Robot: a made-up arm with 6 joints.
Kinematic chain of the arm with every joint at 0, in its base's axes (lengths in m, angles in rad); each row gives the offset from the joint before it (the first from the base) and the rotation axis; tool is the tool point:
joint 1: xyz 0 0 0.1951 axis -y
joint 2: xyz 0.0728 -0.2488 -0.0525 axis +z
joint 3: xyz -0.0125 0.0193 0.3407 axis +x
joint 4: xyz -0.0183 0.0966 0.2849 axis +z
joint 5: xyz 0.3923 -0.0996 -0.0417 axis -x
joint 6: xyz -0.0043 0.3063 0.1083 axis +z
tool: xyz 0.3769 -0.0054 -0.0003
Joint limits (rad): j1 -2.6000..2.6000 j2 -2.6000..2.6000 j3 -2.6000..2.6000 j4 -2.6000..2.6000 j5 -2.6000..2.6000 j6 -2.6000..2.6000
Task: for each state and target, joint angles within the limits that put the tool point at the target. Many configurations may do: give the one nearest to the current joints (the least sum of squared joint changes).
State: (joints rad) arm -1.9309 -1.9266 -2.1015 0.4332 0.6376 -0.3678
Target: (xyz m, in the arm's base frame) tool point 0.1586 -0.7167 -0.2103
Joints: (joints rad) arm -1.4320 -1.5293 -1.9811 0.0556 0.6229 -1.2288
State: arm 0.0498 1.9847 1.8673 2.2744 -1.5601 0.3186
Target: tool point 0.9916 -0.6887 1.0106
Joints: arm -0.2301 1.5612 1.5813 2.4598 -1.6493 0.5211
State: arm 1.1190 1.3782 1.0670 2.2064 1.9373 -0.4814
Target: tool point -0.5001 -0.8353 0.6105
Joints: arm 1.0452 1.1798 1.6990 2.6000 1.8961 -1.0362
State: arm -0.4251 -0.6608 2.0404 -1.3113 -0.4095 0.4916
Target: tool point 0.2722 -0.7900 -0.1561
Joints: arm -0.1843 -0.7026 1.9171 -1.2229 -0.2036 0.5104
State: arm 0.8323 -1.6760 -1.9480 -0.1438 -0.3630 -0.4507
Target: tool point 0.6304 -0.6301 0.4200
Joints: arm 0.6108 -0.9977 -1.8672 0.4106 -0.2750 -0.5005
